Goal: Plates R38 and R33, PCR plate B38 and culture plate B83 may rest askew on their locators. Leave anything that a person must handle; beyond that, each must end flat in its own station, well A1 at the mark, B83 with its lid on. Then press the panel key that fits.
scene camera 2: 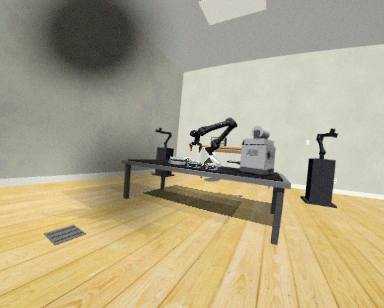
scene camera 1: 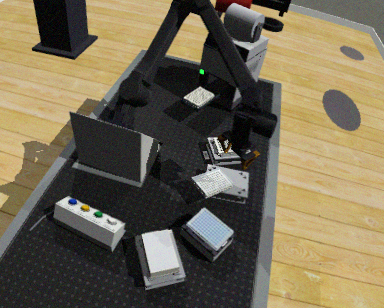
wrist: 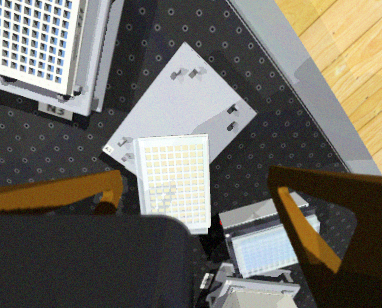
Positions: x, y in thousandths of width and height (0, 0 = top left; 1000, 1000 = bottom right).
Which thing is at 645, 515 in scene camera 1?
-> My gripper.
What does my gripper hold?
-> Nothing.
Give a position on a shaker unit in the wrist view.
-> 685, 700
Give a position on a button box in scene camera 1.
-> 176, 693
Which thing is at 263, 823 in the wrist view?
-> My gripper.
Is my gripper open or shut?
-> Open.
